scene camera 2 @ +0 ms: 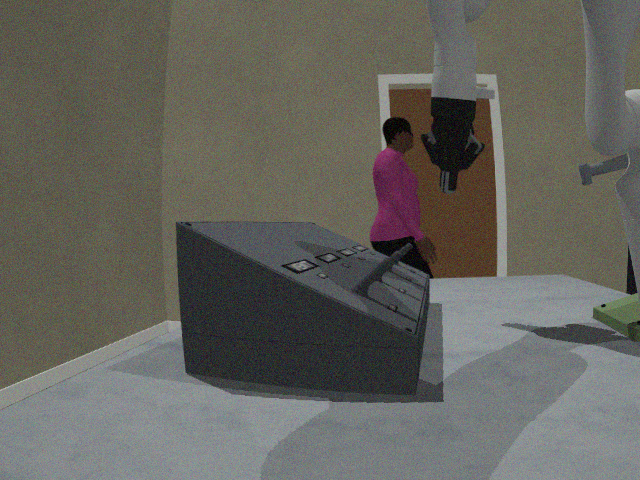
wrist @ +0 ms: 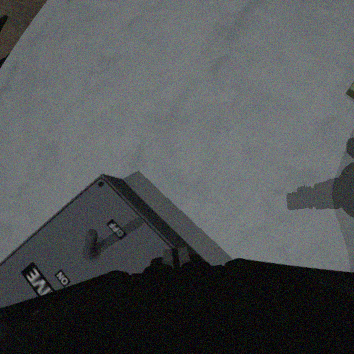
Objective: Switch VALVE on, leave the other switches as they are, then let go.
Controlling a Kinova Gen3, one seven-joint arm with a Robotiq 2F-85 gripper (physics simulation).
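Frame: origin at the arm's base, x back, y up, z left, level; centimetres.
Where they show: gripper, between the fingertips: (scene camera 2: 447, 192) (wrist: 175, 264).
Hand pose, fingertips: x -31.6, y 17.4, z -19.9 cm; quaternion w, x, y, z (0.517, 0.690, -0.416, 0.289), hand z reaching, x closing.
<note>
Things, the pixels of their top centre, and the offset from my fingertips.
- long lever, centre of its top: (scene camera 2: 374, 257) dx -16.6, dy -8.8, dz +23.0 cm
- partly hidden name label, centre of its top: (wrist: 43, 293) dx -13.5, dy -9.2, dz -13.8 cm
The grey sloped switch panel (scene camera 2: 289, 320) (wrist: 60, 225) stands on the pale surface. In the scene view its lever handles overlap, one long lever (scene camera 2: 383, 269) sticks up towards the right, and the labels are too small to read. In the wrist view a lever (wrist: 92, 244) leans towards its OFF label (wrist: 116, 229); beside it are an ON label (wrist: 62, 278) and a partly hidden name label (wrist: 37, 280) ending in "IVE". The VALVE label does not show in the wrist view. My gripper (scene camera 2: 448, 182) (wrist: 175, 264) is shut and empty, high above the panel's low right edge, clear of the levers.
A person in a pink top (scene camera 2: 395, 196) stands behind the panel, before a brown door (scene camera 2: 473, 227). A green block (scene camera 2: 617, 312) (wrist: 351, 91) lies at the far right. Parts of the robot arm (scene camera 2: 607, 77) hang at the upper right. A wall (scene camera 2: 82, 180) rises at the left.
</note>
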